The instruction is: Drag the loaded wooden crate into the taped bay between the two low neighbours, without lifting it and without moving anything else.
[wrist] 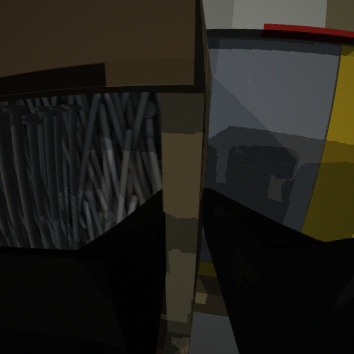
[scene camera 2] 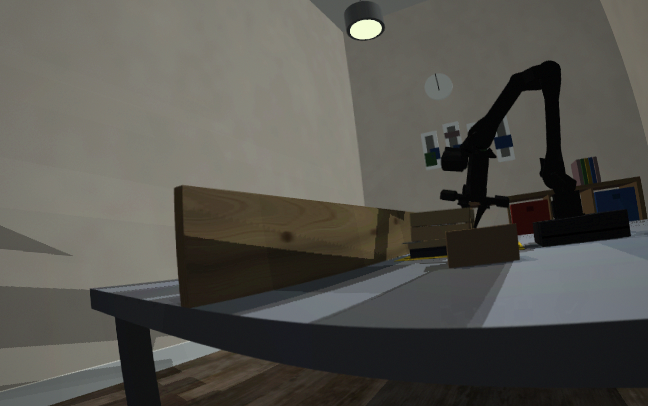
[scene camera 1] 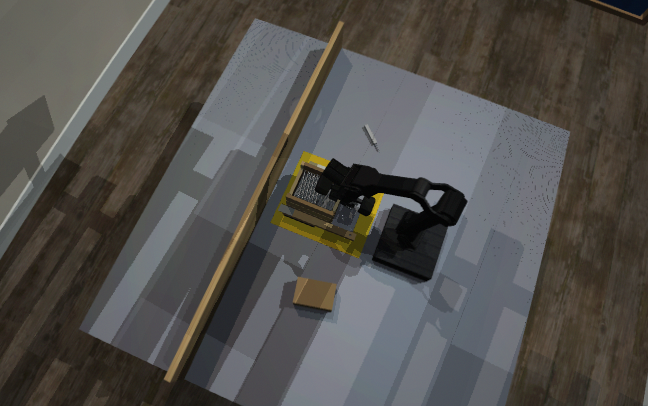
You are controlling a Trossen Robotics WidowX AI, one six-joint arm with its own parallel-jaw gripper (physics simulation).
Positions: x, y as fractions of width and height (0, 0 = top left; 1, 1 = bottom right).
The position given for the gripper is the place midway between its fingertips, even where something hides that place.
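Note:
The gripper (scene camera 2: 0.73, 0.57) (wrist: 0.52, 0.56) (scene camera 1: 0.52, 0.49) grips a wooden crate (scene camera 1: 0.47, 0.48) (wrist: 0.31, 0.31) (scene camera 2: 0.66, 0.56), which still rests on the table. A low wooden strip (scene camera 1: 0.45, 0.52), a white strip with red end (wrist: 0.92, 0.08) and a flat tan block (scene camera 2: 0.76, 0.60) (scene camera 1: 0.48, 0.72) rest on the table. In the wrist view the flat tan block is out of frame. Scene camera 2 does not show the white strip with red end, hidden by the flat tan block. A long upright wooden board (scene camera 2: 0.35, 0.60) also in view.

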